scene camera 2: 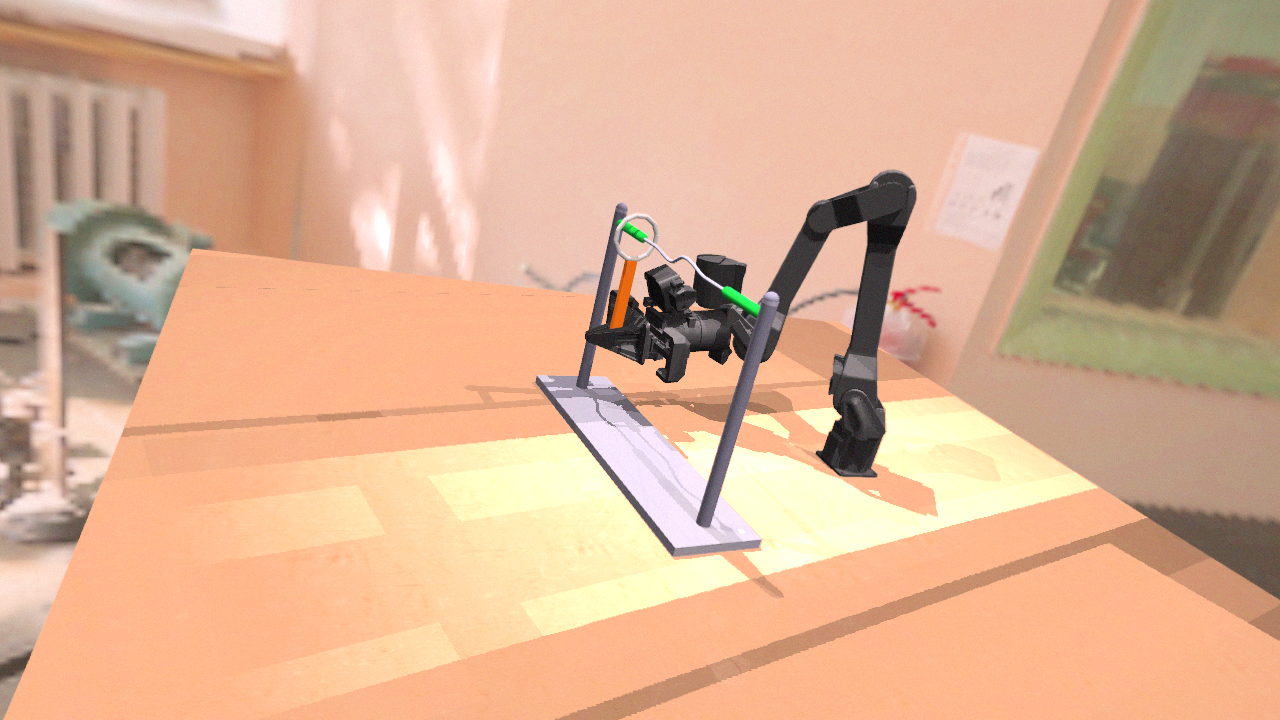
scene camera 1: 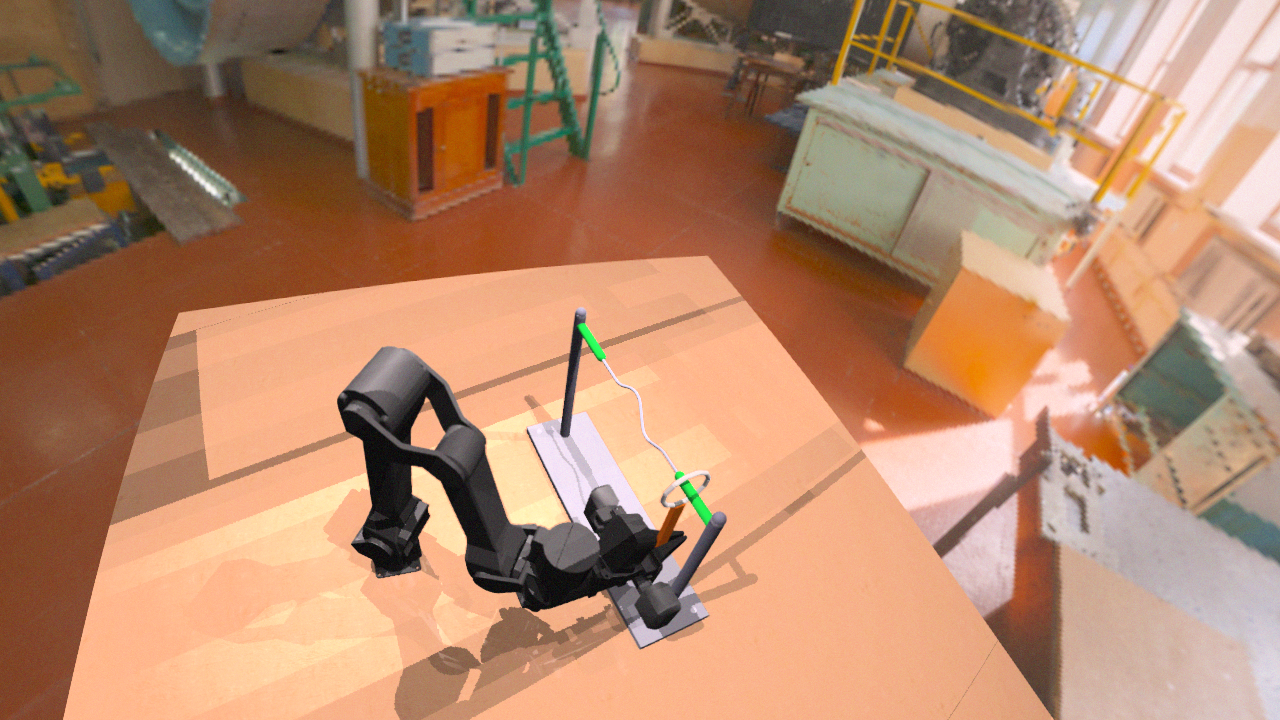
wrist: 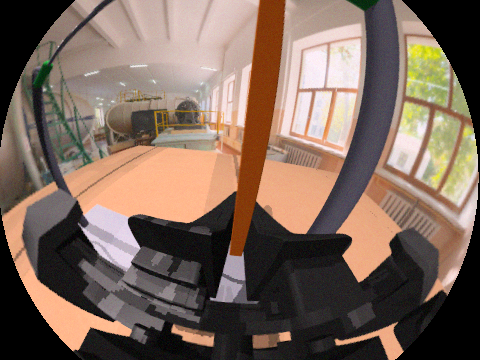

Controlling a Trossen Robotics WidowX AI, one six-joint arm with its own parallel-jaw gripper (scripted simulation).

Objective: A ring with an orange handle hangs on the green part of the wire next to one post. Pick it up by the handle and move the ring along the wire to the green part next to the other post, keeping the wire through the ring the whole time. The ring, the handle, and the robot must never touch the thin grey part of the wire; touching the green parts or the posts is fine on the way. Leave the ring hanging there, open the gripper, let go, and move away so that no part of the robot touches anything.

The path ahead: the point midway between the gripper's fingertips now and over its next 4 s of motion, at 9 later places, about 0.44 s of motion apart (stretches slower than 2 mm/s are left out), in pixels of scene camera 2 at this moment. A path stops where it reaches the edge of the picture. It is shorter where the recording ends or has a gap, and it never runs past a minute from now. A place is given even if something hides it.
My gripper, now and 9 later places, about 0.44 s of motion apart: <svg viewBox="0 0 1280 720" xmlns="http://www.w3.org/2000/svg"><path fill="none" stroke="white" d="M586 336L586 335L589 340L593 343L596 346L598 347L600 349L613 359L633 371L661 385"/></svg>
